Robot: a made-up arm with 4 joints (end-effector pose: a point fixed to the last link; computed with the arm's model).
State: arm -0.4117 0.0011 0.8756 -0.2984
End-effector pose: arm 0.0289 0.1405 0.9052 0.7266 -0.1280 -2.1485
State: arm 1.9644 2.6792 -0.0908 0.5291
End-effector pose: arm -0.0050 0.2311 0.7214 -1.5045 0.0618 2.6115
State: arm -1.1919 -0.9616 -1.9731 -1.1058
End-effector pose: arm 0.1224 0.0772 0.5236 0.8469 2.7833 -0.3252
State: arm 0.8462 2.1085 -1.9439 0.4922
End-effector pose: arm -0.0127 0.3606 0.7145 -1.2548 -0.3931 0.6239
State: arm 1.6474 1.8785 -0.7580 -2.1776
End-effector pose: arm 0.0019 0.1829 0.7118 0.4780 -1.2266 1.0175
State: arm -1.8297 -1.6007 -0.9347 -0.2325
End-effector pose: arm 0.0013 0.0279 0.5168 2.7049 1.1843 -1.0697
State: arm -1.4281 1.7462 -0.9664 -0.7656
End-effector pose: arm -0.0260 0.1299 0.5734 0.9972 -2.0431 -0.8562
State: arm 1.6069 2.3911 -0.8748 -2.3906
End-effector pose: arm -0.0367 0.2062 0.6464 0.6861 -1.6892 0.2830
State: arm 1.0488 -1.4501 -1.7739 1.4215
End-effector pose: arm 0.1472 0.1849 0.8029 0.8935 0.4496 0.2694
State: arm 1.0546 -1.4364 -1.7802 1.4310
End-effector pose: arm 0.1477 0.1837 0.8014 0.9071 0.4511 0.2693
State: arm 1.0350 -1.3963 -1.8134 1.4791
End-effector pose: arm 0.1507 0.1731 0.7952 0.9989 0.4576 0.2940
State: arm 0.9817 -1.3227 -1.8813 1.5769
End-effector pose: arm 0.1559 0.1523 0.7805 1.1937 0.4588 0.3538
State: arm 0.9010 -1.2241 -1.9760 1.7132
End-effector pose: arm 0.1607 0.1281 0.7550 1.4707 0.4303 0.4452
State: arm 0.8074 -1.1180 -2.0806 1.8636
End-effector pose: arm 0.1629 0.1097 0.7218 1.7784 0.3541 0.5489
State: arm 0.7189 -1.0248 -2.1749 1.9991
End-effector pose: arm 0.1625 0.1018 0.6897 2.0538 0.2411 0.6385
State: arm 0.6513 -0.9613 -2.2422 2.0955
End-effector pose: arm 0.1612 0.1012 0.6668 2.2472 0.1329 0.6972
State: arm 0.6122 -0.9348 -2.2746 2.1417
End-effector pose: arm 0.1606 0.1024 0.6561 2.3411 0.0726 0.7254
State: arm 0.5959 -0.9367 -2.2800 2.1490
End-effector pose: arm 0.1610 0.1024 0.6544 2.3606 0.0629 0.7350
